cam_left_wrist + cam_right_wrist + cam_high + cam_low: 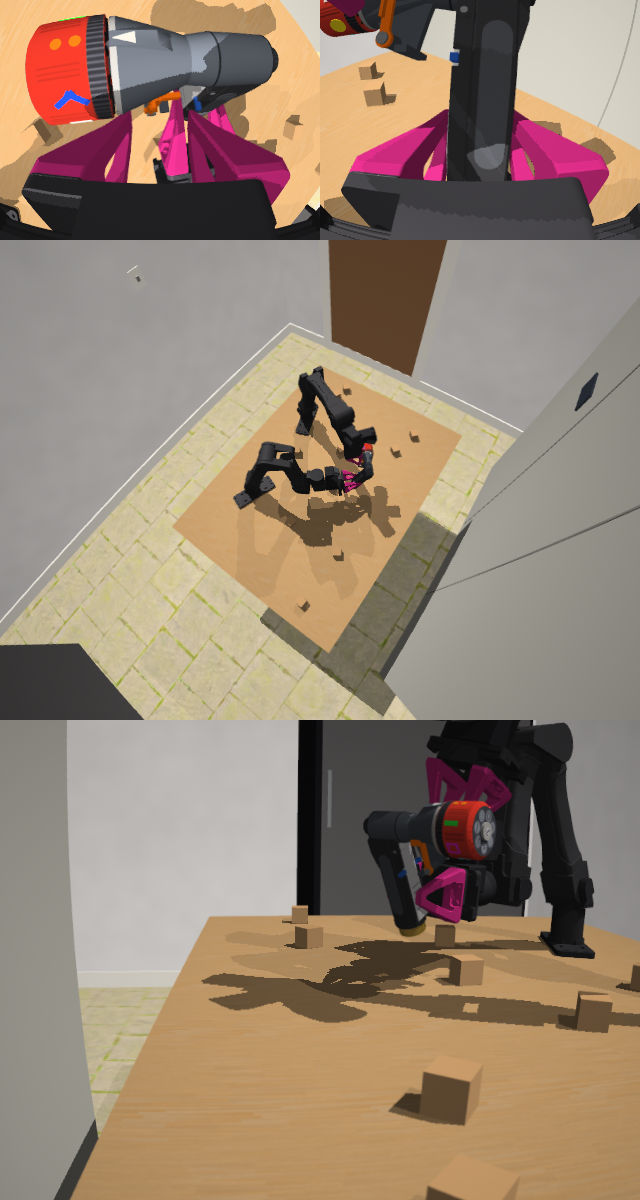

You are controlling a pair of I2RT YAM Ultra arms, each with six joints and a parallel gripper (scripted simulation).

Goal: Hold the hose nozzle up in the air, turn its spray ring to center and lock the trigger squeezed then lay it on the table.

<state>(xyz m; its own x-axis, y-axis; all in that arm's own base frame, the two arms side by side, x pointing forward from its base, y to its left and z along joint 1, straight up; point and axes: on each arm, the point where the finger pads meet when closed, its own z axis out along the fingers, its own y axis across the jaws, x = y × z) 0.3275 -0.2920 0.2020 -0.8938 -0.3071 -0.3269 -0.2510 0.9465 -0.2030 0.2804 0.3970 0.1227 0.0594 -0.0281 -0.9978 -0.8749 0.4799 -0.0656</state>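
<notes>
My left hand is 10 mm short of the red spray ring and 60 mm to the right of it.
</notes>
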